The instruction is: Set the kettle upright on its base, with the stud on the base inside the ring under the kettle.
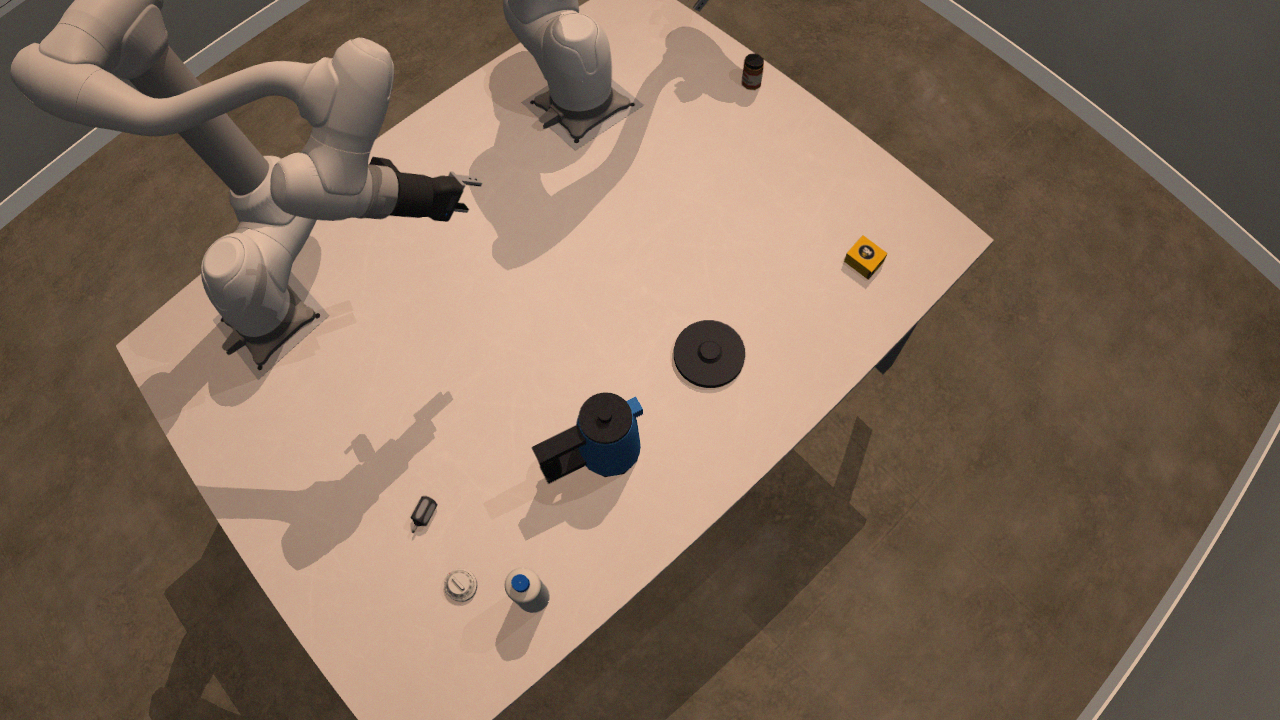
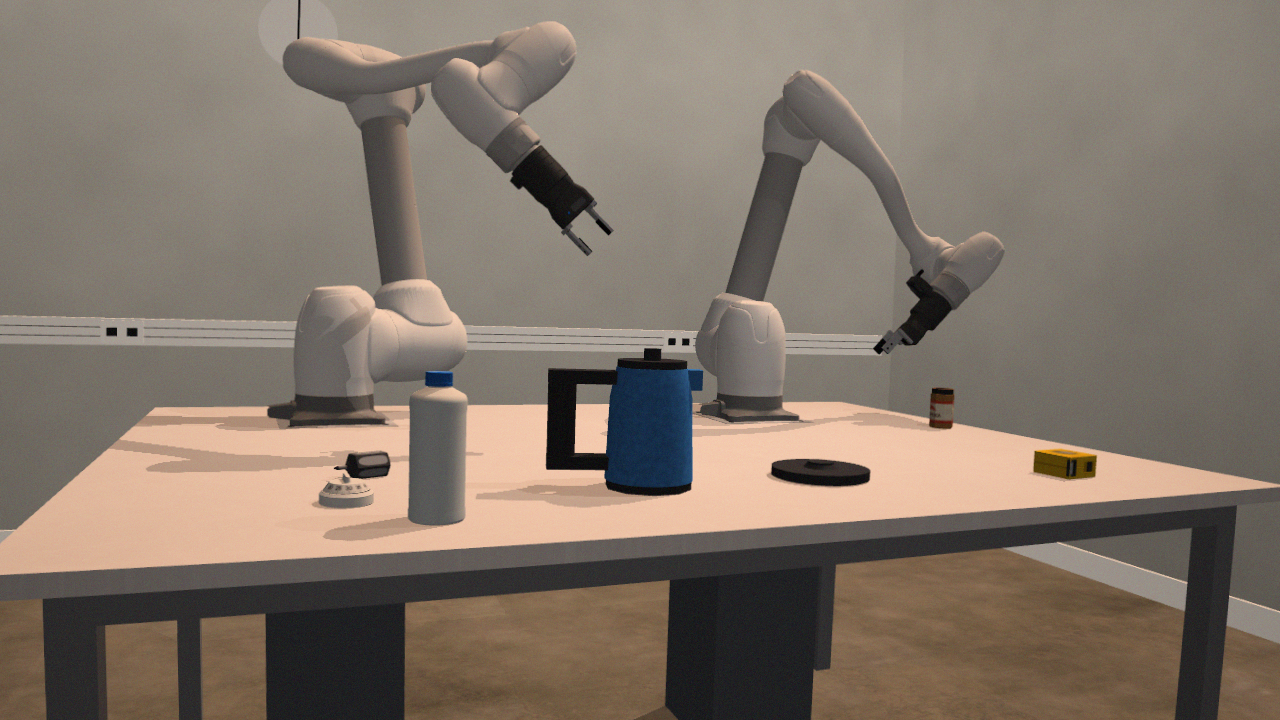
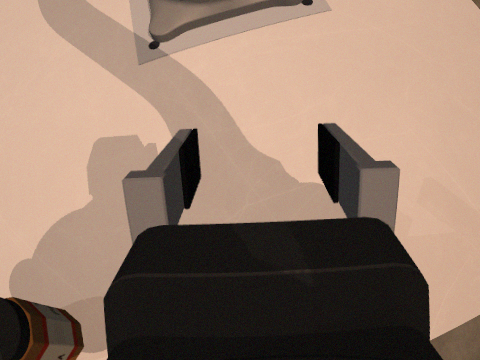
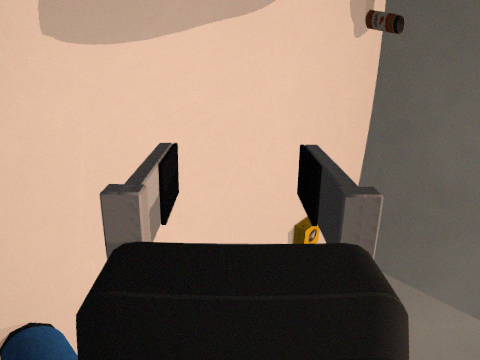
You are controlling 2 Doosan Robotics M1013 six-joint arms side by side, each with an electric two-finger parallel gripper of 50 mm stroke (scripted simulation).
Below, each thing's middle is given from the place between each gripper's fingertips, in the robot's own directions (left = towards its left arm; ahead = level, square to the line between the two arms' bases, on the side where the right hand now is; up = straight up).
I see the blue kettle (image 2: 649, 451) 430 mm ahead of my right hand (image 2: 600, 243), 280 mm below it and 70 mm to the right of it. Round my right hand: round black base (image 1: 710, 354): 410 mm ahead, 370 mm below, 250 mm to the left; white timer (image 2: 345, 492): 470 mm ahead, 440 mm to the right, 370 mm below; small dark tool (image 2: 372, 464): 420 mm to the right, 360 mm below, 310 mm ahead.
The round black base lies 700 mm ahead of my left hand (image 2: 880, 351), 580 mm to the right of it and 160 mm below it. From my left hand the other things lie so: blue kettle 910 mm to the right, 720 mm ahead, 80 mm below; white timer 1280 mm to the right, 760 mm ahead, 160 mm below; small dark tool 1260 mm to the right, 600 mm ahead, 160 mm below.
